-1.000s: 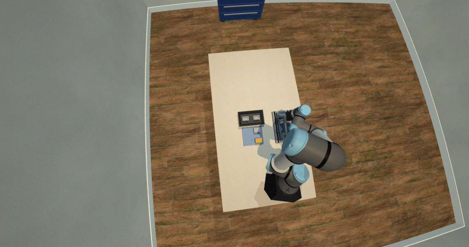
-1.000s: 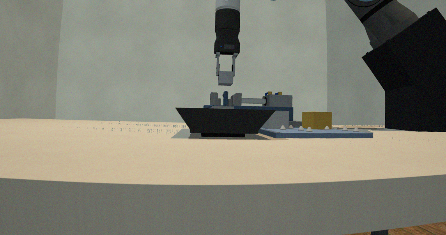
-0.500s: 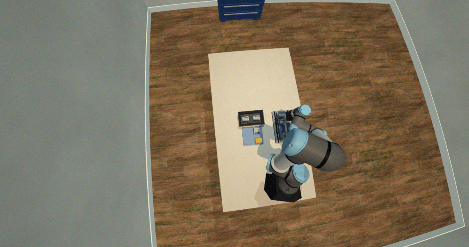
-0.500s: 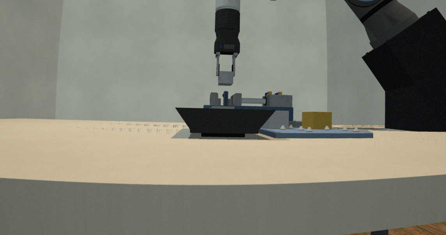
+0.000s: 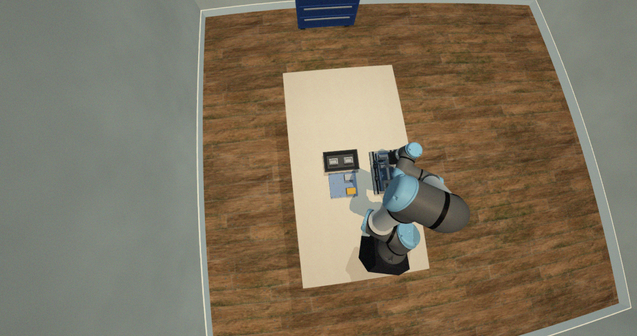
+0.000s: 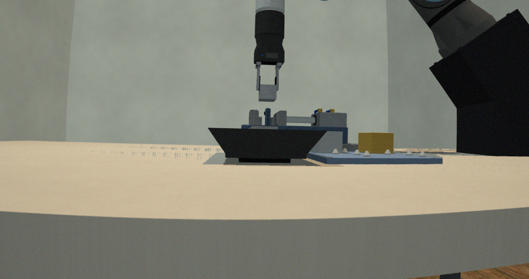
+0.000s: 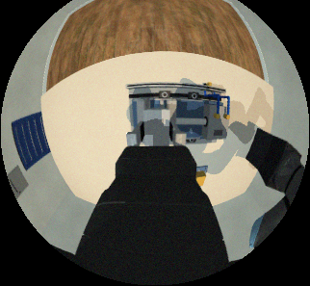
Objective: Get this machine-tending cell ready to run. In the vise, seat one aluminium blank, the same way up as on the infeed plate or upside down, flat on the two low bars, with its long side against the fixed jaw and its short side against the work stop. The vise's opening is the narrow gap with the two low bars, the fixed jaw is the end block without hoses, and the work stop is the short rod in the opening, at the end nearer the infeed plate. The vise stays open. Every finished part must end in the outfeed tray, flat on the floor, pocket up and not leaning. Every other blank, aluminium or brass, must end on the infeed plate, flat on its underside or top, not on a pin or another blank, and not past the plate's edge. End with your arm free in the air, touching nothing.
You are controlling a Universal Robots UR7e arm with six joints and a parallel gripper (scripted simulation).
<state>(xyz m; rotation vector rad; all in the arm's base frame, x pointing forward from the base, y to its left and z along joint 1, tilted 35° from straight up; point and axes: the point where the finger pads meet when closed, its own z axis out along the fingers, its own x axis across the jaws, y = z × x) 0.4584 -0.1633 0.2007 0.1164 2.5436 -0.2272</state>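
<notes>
My gripper is now 60 mm past the vise, 20 mm to the right of it and 130 mm above it. Round my hand: hose end block: 160 mm behind, 30 mm to the left, 90 mm below; brass blank: 130 mm behind, 280 mm to the left, 140 mm below.
</notes>
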